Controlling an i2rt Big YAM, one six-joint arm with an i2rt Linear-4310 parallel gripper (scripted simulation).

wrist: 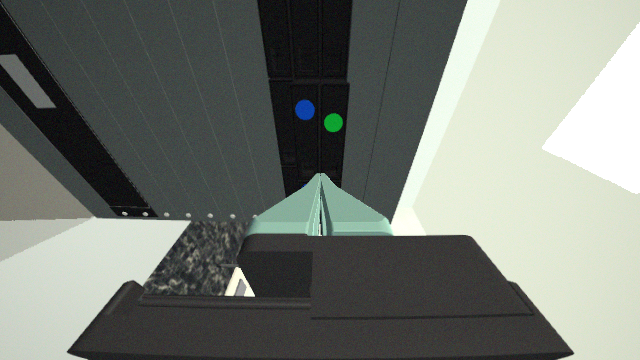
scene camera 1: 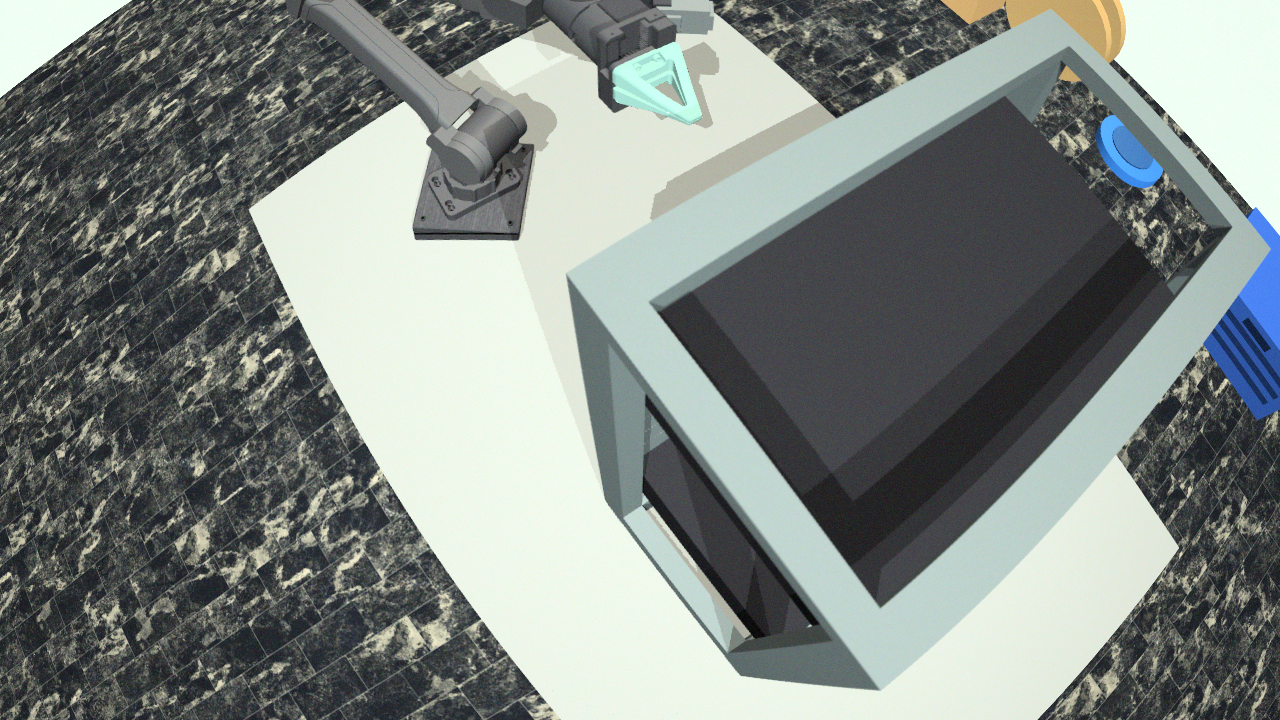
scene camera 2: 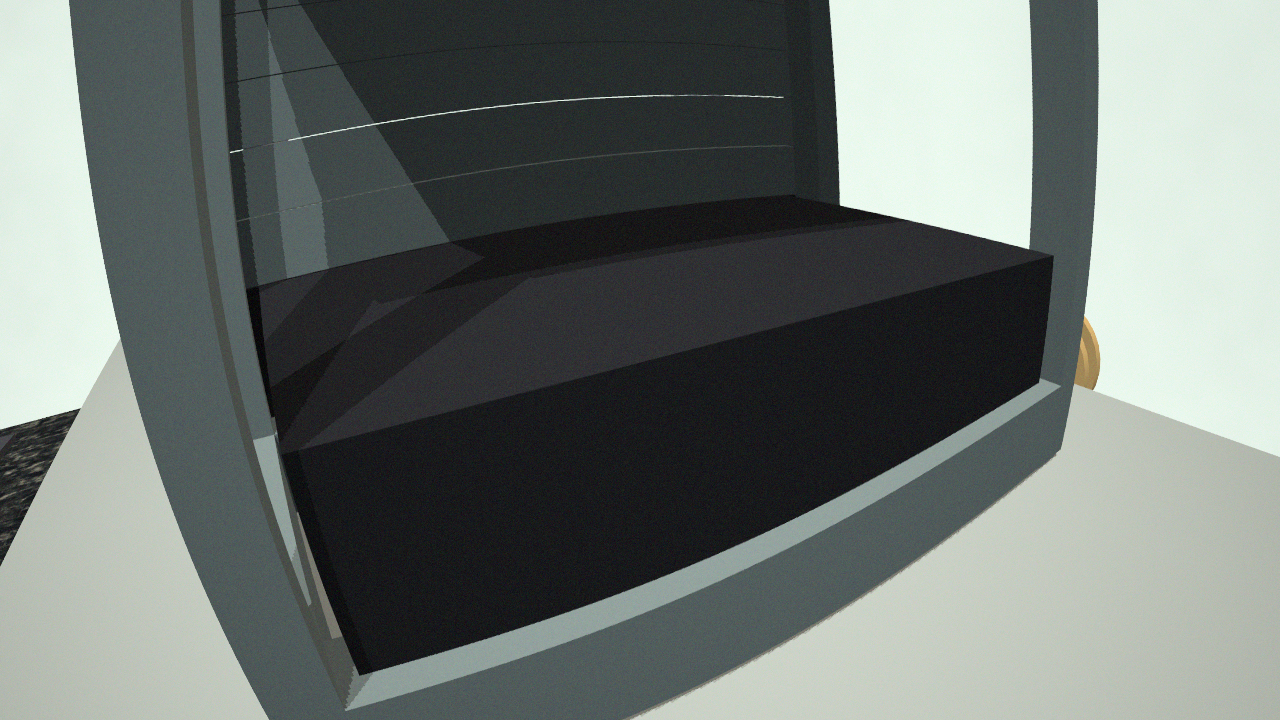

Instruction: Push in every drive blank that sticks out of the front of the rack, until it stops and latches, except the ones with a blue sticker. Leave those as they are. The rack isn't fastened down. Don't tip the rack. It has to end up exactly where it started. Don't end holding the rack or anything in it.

Labels:
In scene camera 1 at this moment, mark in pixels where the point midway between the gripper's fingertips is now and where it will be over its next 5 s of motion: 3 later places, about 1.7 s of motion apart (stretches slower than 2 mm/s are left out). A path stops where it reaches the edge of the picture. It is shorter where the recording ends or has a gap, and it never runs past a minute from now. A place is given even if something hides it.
My gripper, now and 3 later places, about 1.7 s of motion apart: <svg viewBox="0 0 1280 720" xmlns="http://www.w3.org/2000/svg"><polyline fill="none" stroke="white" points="695,120 748,156 776,188 705,115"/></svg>

